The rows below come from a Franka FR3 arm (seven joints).
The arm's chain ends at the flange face. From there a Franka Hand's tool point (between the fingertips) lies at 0.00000 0.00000 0.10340 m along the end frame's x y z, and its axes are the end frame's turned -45 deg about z.
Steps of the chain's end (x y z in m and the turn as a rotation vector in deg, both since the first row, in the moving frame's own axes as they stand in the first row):
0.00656 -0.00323 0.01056 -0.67 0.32 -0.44
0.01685 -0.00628 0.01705 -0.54 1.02 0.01
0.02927 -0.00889 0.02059 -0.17 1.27 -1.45
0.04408 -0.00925 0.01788 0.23 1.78 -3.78
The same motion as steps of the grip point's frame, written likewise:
0.00648 0.00362 0.01055 -0.70 -0.25 -0.44
0.01697 0.00946 0.01703 -1.10 0.34 0.01
0.02841 0.01623 0.02056 -1.02 0.78 -1.45
0.04034 0.02652 0.01783 -1.10 1.42 -3.78

